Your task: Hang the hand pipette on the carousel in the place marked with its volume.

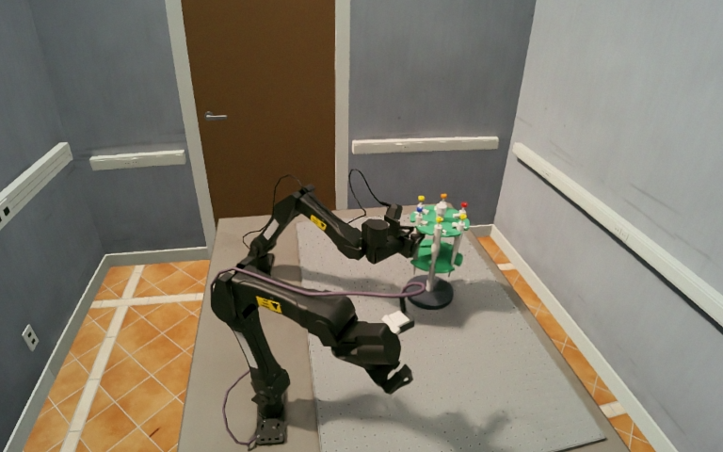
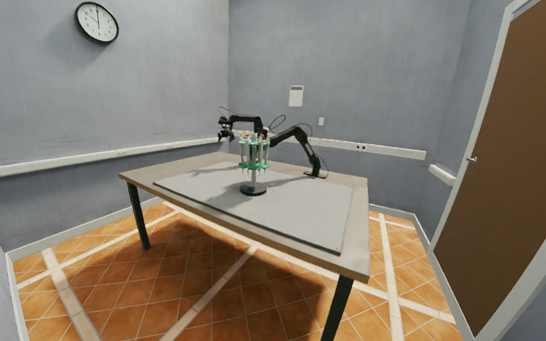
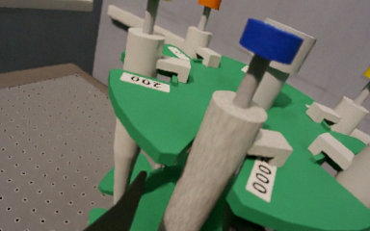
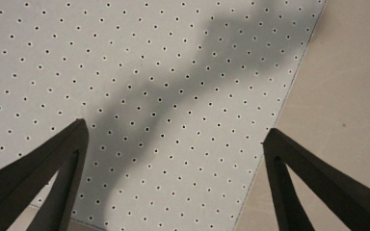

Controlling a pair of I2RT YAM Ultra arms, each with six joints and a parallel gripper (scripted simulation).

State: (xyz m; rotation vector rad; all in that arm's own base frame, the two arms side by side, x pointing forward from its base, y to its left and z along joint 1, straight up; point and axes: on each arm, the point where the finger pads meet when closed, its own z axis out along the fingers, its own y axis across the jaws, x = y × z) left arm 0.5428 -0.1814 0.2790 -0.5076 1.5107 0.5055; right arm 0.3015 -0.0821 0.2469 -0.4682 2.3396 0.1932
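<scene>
The pipette lies 1 cm ahead of my left hand, 1 cm to the right of it and 3 cm below it.
</scene>
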